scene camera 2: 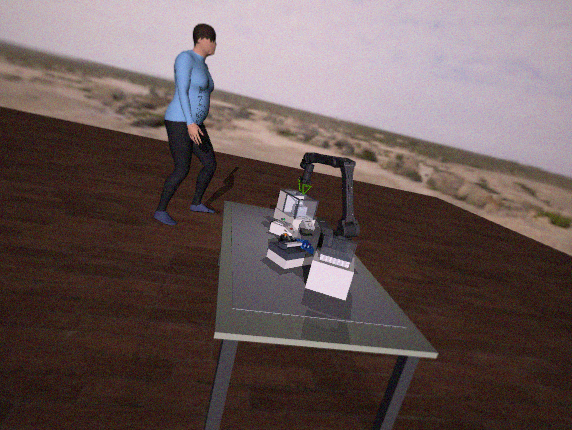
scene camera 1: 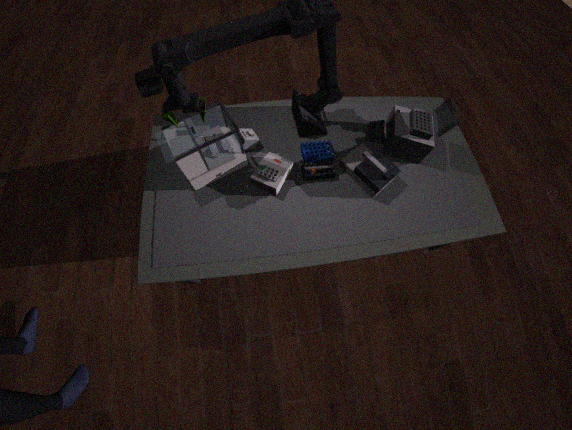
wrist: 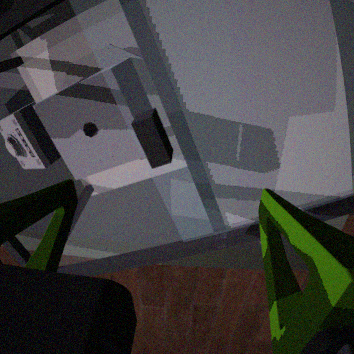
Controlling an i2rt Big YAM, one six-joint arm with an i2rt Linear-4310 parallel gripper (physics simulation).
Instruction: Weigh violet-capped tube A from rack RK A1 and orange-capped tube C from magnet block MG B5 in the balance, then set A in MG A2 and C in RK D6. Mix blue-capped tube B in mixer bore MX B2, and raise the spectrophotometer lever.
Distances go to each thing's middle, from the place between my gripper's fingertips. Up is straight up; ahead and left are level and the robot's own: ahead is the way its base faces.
Scene:
I see my gripper 5 cm short of the balance door (scene camera 1: pixel 174 141), 4 cm to the left of it and 1 cm above it. Also, from my hand: glass-box balance (scene camera 1: pixel 222 152) (1 cm ahead, 2 cm to the left, 11 cm below); then spectrophotometer (scene camera 2: pixel 287 254) (6 cm ahead, 68 cm to the left, 17 cm below).

